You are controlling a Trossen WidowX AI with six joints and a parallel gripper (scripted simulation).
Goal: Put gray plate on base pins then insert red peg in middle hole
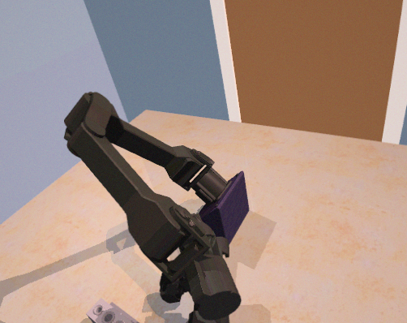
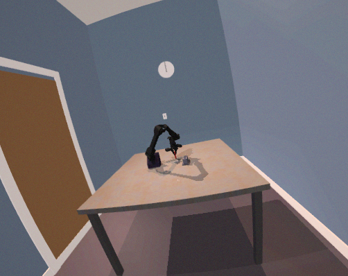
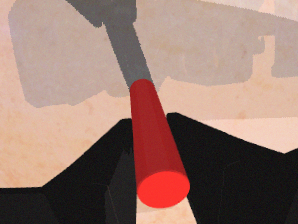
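My gripper tip is 160 mm to the left of the gray plate and 130 mm short of it. The rest, counted from my gripper tip: red peg (right at my gripper tip); then base (160 mm to the right, 130 mm ahead, 30 mm below).
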